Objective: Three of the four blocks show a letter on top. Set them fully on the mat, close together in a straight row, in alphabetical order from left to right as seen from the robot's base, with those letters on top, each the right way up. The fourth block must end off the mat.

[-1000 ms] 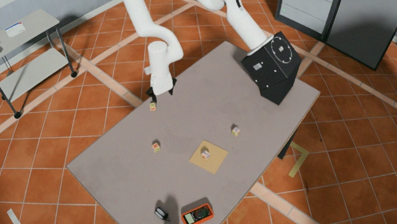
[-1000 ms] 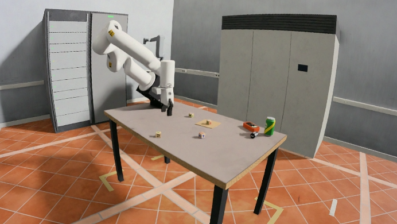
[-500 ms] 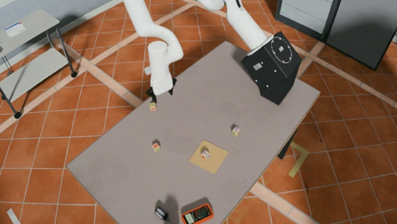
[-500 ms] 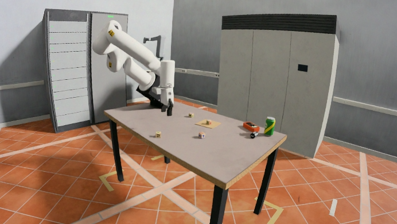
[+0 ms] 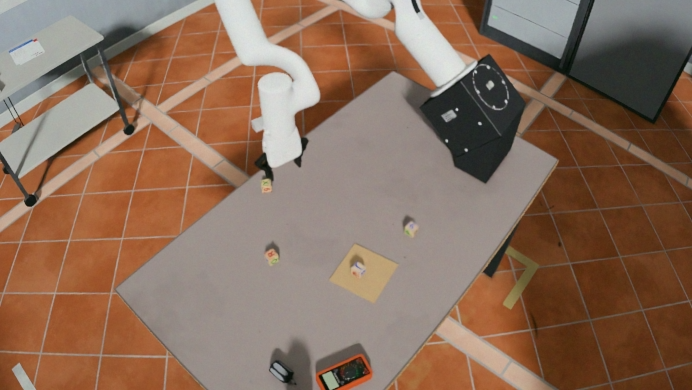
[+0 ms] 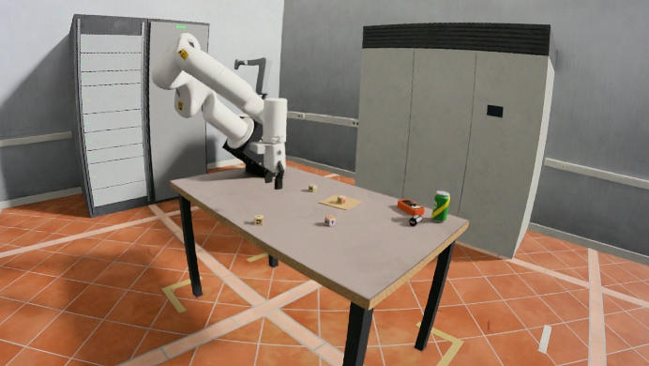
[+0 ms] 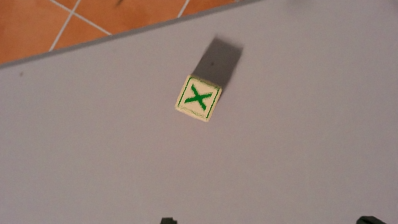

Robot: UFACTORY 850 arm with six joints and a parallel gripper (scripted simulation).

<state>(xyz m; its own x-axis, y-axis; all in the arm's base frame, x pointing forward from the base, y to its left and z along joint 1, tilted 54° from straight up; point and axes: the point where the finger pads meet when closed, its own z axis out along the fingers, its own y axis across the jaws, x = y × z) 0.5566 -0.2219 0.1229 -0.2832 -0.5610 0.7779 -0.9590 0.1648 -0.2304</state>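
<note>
Now: hand 340 mm to the right of the tan mat, 140 mm above it and 60 mm short of it. The rest, counted from my hand: green can 490 mm ahead, 470 mm to the left, 80 mm below; orange multimeter 490 mm to the left, 340 mm ahead, 120 mm below; small black device 430 mm ahead, 370 mm to the left, 120 mm below.
</note>
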